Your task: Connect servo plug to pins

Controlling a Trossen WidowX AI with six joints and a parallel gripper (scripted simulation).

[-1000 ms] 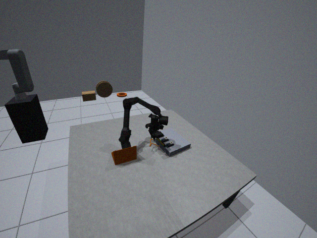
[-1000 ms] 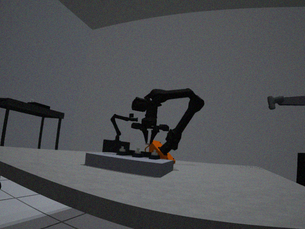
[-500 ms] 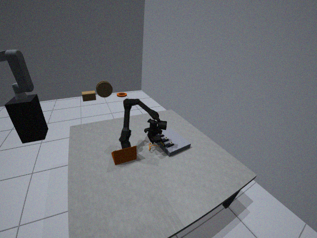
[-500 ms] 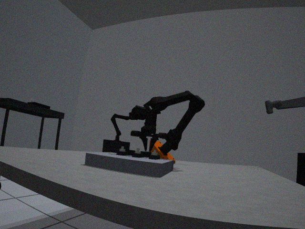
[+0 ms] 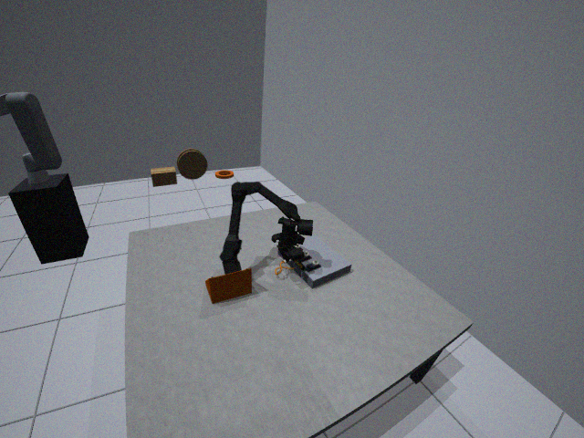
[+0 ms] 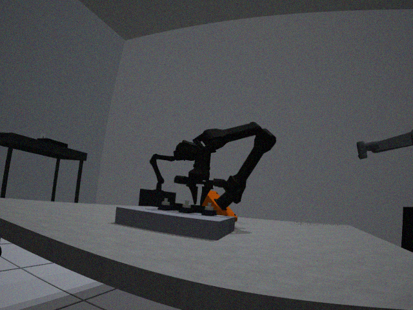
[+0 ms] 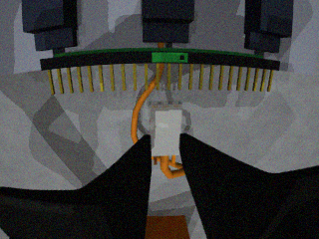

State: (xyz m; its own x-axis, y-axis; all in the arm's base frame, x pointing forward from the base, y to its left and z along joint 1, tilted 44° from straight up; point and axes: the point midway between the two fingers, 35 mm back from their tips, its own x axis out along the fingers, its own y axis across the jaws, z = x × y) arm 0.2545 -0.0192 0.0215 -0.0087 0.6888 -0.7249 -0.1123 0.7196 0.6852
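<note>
My gripper tip is 50 mm short of the green band. Round my gripper tip: holder: 210 mm ahead, 20 mm to the left, 50 mm below.
</note>
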